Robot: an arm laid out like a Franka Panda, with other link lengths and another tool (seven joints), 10 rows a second.
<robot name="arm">
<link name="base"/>
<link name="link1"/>
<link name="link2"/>
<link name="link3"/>
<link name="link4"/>
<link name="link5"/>
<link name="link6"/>
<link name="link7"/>
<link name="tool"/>
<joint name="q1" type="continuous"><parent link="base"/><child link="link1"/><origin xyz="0 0 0.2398"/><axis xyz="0 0 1"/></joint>
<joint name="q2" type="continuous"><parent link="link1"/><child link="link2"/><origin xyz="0 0 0"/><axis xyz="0 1 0"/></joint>
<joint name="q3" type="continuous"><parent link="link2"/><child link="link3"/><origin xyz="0 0 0.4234"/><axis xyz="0 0 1"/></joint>
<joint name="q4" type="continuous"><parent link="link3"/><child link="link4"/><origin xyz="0.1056 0 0"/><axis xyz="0 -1 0"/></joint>
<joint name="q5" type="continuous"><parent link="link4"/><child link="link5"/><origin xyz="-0.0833 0 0.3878"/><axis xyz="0 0 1"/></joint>
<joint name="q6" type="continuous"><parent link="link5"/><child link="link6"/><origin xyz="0 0 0"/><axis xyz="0 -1 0"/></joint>
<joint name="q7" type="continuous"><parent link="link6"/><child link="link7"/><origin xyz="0.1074 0 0"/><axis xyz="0 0 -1"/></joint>
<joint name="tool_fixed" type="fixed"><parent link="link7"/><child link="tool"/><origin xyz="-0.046 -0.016 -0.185" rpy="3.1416 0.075 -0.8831"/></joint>
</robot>
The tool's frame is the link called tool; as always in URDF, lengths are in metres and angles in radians. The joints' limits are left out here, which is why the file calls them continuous.
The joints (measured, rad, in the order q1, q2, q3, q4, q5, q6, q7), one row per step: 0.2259 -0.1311 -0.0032 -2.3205 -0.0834 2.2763 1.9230; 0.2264 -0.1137 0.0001 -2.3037 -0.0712 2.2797 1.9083; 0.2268 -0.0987 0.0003 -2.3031 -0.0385 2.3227 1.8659; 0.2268 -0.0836 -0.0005 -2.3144 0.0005 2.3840 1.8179; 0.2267 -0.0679 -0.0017 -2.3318 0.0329 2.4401 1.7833; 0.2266 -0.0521 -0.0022 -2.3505 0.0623 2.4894 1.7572; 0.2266 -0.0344 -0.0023 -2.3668 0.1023 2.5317 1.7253; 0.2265 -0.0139 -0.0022 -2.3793 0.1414 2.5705 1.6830; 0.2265 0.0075 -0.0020 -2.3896 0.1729 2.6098 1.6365; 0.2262 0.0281 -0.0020 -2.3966 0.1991 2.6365 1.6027; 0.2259 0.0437 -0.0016 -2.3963 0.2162 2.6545 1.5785; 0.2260 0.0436 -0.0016 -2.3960 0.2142 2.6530 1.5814
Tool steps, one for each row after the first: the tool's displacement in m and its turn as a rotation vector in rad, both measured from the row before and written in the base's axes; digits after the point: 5 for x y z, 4 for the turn. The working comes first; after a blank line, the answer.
Tool pose at each row, in the base's axes (x y z in m, rotation vector in rad; the steps are taken from these numbers as rounded here): 0.51264 0.15979 0.33836 -0.9010 2.8471 -0.0713; 0.51915 0.16435 0.33791 -0.9156 2.8397 -0.0578; 0.52615 0.16901 0.33635 -0.9395 2.8016 -0.0232; 0.53238 0.17239 0.33150 -0.9581 2.7566 0.0125; 0.53629 0.17371 0.32259 -0.9635 2.7277 0.0381; 0.53866 0.17433 0.31209 -0.9612 2.7099 0.0589; 0.54059 0.17484 0.30109 -0.9557 2.6984 0.0870; 0.54277 0.17476 0.28964 -0.9640 2.6842 0.1099; 0.54518 0.17412 0.27835 -0.9841 2.6646 0.1219; 0.54699 0.17314 0.26726 -0.9951 2.6577 0.1326; 0.54993 0.17288 0.26098 -1.0041 2.6491 0.1375; 0.54984 0.17301 0.26095 -1.0033 2.6509 0.1371

0.00651 0.00456 -0.00045 0.0085 -0.0001 0.0115; 0.00700 0.00466 -0.00156 0.0288 -0.0209 0.0255; 0.00623 0.00338 -0.00485 0.0324 -0.0276 0.0242; 0.00391 0.00132 -0.00891 0.0238 -0.0185 0.0118; 0.00237 0.00062 -0.01050 0.0190 -0.0116 0.0041; 0.00193 0.00051 -0.01100 0.0224 -0.0048 0.0014; 0.00218 -0.00008 -0.01145 0.0173 -0.0046 0.0106; 0.00241 -0.00064 -0.01129 0.0096 -0.0090 0.0184; 0.00181 -0.00098 -0.01109 0.0066 -0.0003 0.0098; 0.00294 -0.00026 -0.00628 0.0040 -0.0039 0.0082; -0.00009 0.00013 -0.00003 -0.0007 0.0013 -0.0009
